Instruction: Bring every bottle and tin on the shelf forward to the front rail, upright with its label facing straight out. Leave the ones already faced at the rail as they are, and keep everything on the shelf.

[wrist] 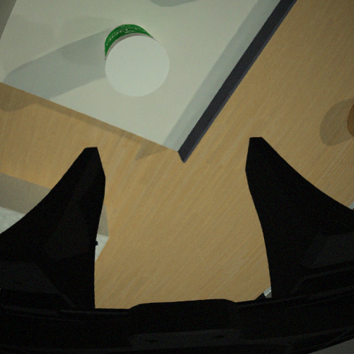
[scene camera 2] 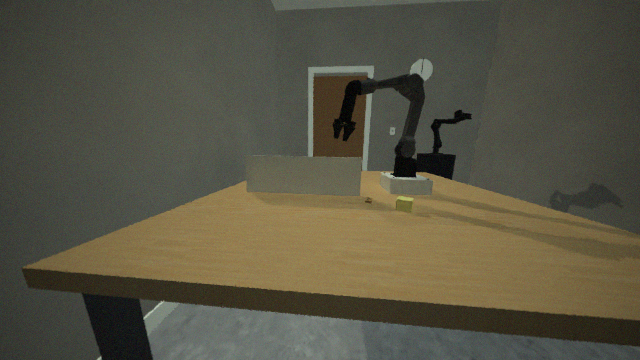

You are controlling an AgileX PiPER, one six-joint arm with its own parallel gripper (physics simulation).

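Observation:
In the wrist view a container with a round white top (wrist: 137,65) and a green band with white lettering stands on the pale shelf (wrist: 200,30), near its corner. Its shadow falls to the left. The dark front rail (wrist: 235,82) runs along the shelf's right edge, with a gap between it and the container. My gripper (wrist: 174,157) (scene camera 2: 344,139) is open and empty, its fingertips below the shelf corner in the wrist view. In the scene view it hangs above the grey panel (scene camera 2: 304,175), which hides the shelf's contents. The container's full label is not visible.
A yellow block (scene camera 2: 404,204) and a small brown item (scene camera 2: 368,200) lie on the wooden table (scene camera 2: 320,250), right of the panel. A brown round object (wrist: 351,120) is cut off at the wrist view's right edge. Another arm (scene camera 2: 436,135) stands in the background.

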